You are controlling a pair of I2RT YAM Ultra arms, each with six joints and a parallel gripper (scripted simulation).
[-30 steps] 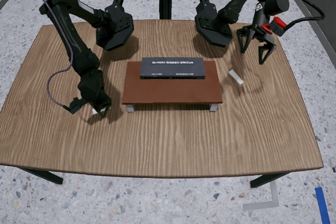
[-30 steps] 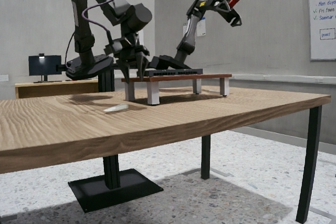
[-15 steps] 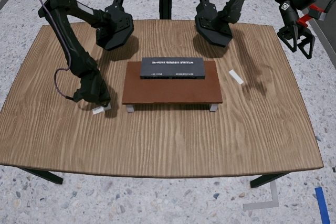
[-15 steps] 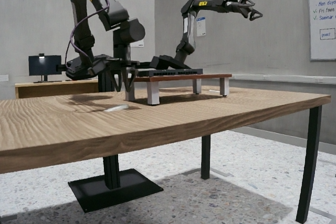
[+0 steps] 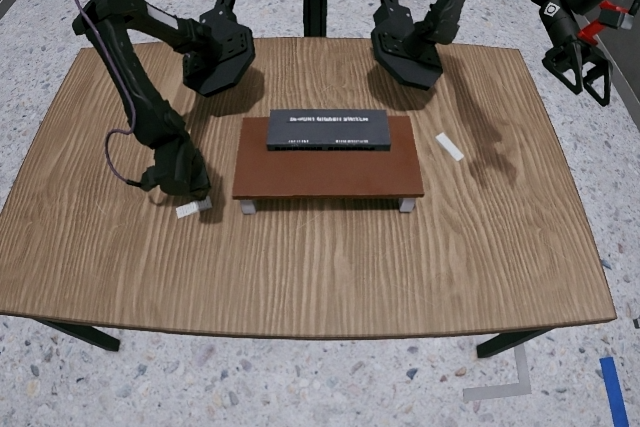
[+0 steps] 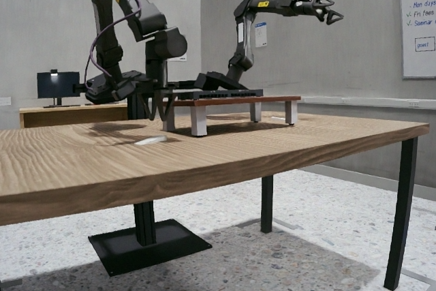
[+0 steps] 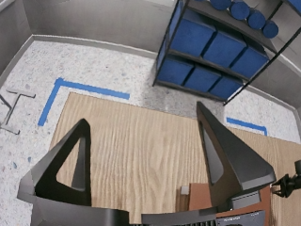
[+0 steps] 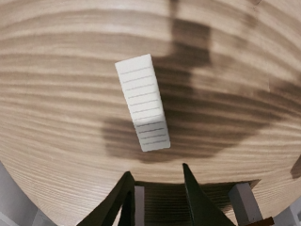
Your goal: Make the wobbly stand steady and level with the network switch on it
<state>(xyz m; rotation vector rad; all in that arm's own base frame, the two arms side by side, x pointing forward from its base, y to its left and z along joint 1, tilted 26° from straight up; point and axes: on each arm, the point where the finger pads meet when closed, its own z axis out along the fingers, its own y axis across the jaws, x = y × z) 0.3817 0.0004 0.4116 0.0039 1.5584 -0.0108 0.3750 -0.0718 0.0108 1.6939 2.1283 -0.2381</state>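
The network switch is 130 mm behind my right hand, 310 mm to the left of it and 50 mm above it. Also, from my right hand: brown stand 70 mm behind, 300 mm to the left, 10 mm below.
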